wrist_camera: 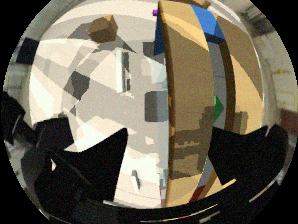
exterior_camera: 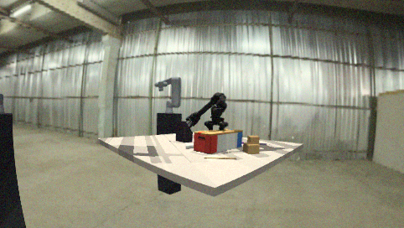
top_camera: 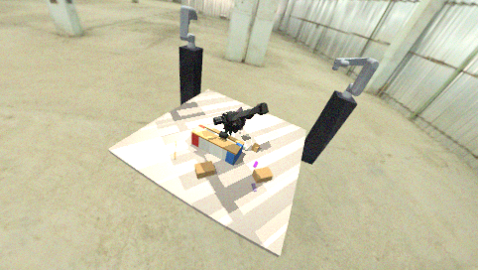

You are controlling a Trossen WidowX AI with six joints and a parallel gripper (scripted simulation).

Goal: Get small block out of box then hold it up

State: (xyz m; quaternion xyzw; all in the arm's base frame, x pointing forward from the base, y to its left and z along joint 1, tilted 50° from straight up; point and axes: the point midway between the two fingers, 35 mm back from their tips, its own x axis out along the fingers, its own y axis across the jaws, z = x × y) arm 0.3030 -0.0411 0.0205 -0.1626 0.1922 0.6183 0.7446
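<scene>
Right now my gripper tip is 60 mm short of the green block and 10 mm to the right of it. Also, from my gripper tip: thin stick (230 mm ahead, 330 mm to the right, 90 mm below); clear-fronted box (30 mm ahead, 60 mm to the right, 30 mm below).
</scene>
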